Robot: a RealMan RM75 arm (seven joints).
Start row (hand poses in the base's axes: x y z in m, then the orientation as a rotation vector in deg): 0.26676, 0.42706, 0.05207, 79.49, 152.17, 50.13
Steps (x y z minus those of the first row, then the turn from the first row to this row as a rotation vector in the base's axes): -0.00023, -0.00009, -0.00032, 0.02, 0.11, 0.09; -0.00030, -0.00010, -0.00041, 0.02, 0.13, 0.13; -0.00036, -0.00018, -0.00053, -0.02, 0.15, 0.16; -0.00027, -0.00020, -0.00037, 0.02, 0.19, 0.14; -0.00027, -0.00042, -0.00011, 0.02, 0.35, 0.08; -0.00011, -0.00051, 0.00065, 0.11, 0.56, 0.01; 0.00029, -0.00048, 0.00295, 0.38, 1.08, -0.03; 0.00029, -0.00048, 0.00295, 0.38, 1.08, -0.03; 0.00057, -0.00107, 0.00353, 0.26, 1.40, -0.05; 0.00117, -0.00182, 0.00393, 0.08, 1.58, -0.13; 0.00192, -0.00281, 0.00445, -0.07, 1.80, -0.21; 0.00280, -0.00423, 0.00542, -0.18, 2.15, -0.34; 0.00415, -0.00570, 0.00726, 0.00, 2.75, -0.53; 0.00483, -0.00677, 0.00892, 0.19, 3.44, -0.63; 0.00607, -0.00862, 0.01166, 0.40, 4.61, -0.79; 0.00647, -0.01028, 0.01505, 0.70, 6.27, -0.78; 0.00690, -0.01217, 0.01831, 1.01, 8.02, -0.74
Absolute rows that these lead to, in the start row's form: 0.26653, 0.42697, 0.05175, 79.47, 152.33, 50.12; 0.26646, 0.42696, 0.05166, 79.44, 152.38, 50.11; 0.26640, 0.42688, 0.05154, 79.41, 152.43, 50.05; 0.26649, 0.42686, 0.05170, 79.48, 152.44, 50.08; 0.26649, 0.42664, 0.05196, 79.68, 152.50, 50.01; 0.26665, 0.42655, 0.05272, 79.96, 152.58, 50.03; 0.26705, 0.42658, 0.05502, 80.48, 152.90, 50.18; 0.26705, 0.42658, 0.05502, 80.48, 152.90, 50.18; 0.26733, 0.42599, 0.05560, -80.61, -152.88, -49.78; 0.26793, 0.42524, 0.05600, -80.77, -152.86, -49.39; 0.26868, 0.42425, 0.05652, -80.93, -152.79, -49.01; 0.26956, 0.42283, 0.05749, -81.15, -152.56, -48.56; 0.27091, 0.42136, 0.05933, -81.42, -151.89, -48.23; 0.27159, 0.42029, 0.06099, -81.56, -151.19, -47.82; 0.27283, 0.41844, 0.06373, -81.79, -150.09, -47.00; 0.27323, 0.41678, 0.06712, -81.75, -148.64, -45.84; 0.27366, 0.41489, 0.07038, -81.67, -147.13, -44.61
